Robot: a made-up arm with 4 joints. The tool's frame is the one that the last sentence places.
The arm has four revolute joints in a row. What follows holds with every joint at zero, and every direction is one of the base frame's. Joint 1 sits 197.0 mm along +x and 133.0 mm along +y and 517.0 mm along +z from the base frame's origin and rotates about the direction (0.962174, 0.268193, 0.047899). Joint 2 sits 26.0 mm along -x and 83.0 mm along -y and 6.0 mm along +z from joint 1 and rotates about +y. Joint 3 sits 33.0 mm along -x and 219.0 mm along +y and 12.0 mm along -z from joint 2 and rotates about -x. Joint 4 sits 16.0 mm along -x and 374.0 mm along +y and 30.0 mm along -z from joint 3 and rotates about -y. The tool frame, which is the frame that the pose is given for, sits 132.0 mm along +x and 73.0 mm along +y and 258.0 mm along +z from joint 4; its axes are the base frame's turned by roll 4.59, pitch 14.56 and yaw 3.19 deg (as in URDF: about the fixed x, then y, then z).
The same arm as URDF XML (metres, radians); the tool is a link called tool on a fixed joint. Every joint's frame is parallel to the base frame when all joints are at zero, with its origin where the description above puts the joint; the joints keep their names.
<robot name="arm">
  <joint name="joint 1" type="continuous">
    <parent link="base_link"/>
    <child link="link1"/>
    <origin xyz="0.1970 0.1330 0.5170"/>
    <axis xyz="0.962174 0.268193 0.047899"/>
  </joint>
  <joint name="joint 2" type="continuous">
    <parent link="link1"/>
    <child link="link2"/>
    <origin xyz="-0.0260 -0.0830 0.0060"/>
    <axis xyz="0 1 0"/>
  </joint>
  <joint name="joint 3" type="continuous">
    <parent link="link2"/>
    <child link="link3"/>
    <origin xyz="-0.0330 0.2190 -0.0120"/>
    <axis xyz="-1 0 0"/>
  </joint>
  <joint name="joint 4" type="continuous">
    <parent link="link3"/>
    <child link="link4"/>
    <origin xyz="-0.0160 0.3740 -0.0300"/>
    <axis xyz="0 -1 0"/>
  </joint>
  <joint name="tool_fixed" type="fixed">
    <parent link="link4"/>
    <child link="tool"/>
    <origin xyz="0.1320 0.0730 0.2580" rpy="0.0801 0.2541 0.0557"/>
  </joint>
  <link name="base_link"/>
  <link name="link1"/>
  <link name="link2"/>
  <link name="link3"/>
  <link name="link4"/>
  <link name="tool"/>
</robot>

